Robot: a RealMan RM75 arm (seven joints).
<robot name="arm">
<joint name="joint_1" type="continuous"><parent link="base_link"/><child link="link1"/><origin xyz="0 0 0.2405" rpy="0 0 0"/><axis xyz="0 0 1"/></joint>
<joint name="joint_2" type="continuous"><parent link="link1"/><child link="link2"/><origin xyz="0 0 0" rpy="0 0 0"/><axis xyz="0 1 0"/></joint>
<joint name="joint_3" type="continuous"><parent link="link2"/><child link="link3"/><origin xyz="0 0 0.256" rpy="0 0 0"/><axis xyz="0 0 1"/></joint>
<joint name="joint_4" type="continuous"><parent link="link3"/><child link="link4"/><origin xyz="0 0 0" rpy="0 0 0"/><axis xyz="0 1 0"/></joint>
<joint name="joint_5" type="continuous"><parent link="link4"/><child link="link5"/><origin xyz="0 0 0.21" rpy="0 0 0"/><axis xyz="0 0 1"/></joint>
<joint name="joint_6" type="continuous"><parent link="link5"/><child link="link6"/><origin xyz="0 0 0" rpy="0 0 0"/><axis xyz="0 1 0"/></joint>
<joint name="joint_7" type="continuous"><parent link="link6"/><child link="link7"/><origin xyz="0 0 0.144" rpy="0 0 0"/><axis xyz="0 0 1"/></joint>
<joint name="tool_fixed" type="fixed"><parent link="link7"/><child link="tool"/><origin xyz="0 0 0" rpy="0 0 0"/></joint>
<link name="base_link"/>
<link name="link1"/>
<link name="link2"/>
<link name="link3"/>
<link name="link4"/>
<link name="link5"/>
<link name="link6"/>
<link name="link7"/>
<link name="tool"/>
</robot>
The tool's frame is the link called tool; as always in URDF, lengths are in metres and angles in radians. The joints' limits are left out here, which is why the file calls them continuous.
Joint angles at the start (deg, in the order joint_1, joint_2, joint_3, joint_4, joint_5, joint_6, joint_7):
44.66, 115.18, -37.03, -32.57, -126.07, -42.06, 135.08
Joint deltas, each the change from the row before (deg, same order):
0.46, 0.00, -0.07, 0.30, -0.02, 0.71, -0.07
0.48, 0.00, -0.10, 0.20, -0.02, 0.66, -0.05
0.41, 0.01, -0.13, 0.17, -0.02, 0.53, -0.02
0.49, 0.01, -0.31, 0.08, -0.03, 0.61, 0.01
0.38, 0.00, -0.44, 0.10, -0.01, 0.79, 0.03
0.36, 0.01, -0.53, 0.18, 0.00, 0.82, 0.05
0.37, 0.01, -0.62, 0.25, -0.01, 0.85, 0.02
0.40, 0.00, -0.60, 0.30, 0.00, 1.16, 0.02
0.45, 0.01, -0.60, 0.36, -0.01, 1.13, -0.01
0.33, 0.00, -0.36, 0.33, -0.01, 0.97, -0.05
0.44, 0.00, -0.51, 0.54, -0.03, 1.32, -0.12
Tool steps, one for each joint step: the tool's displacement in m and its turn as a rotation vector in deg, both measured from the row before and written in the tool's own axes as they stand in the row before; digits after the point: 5 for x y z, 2 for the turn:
-0.00173, 0.00207, 0.00178, 0.16, -0.32, -0.26
-0.00223, 0.00249, 0.00170, 0.11, -0.36, -0.33
-0.00170, 0.00232, 0.00151, 0.06, -0.25, -0.29
-0.00246, 0.00322, 0.00176, 0.04, -0.31, -0.52
-0.00210, 0.00226, 0.00157, 0.24, -0.35, -0.52
-0.00145, 0.00221, 0.00172, 0.25, -0.26, -0.52
-0.00105, 0.00234, 0.00189, 0.26, -0.18, -0.61
-0.00162, 0.00190, 0.00193, 0.46, -0.39, -0.58
-0.00142, 0.00234, 0.00210, 0.40, -0.33, -0.62
-0.00110, 0.00121, 0.00149, 0.41, -0.33, -0.41
-0.00091, 0.00151, 0.00207, 0.58, -0.36, -0.60

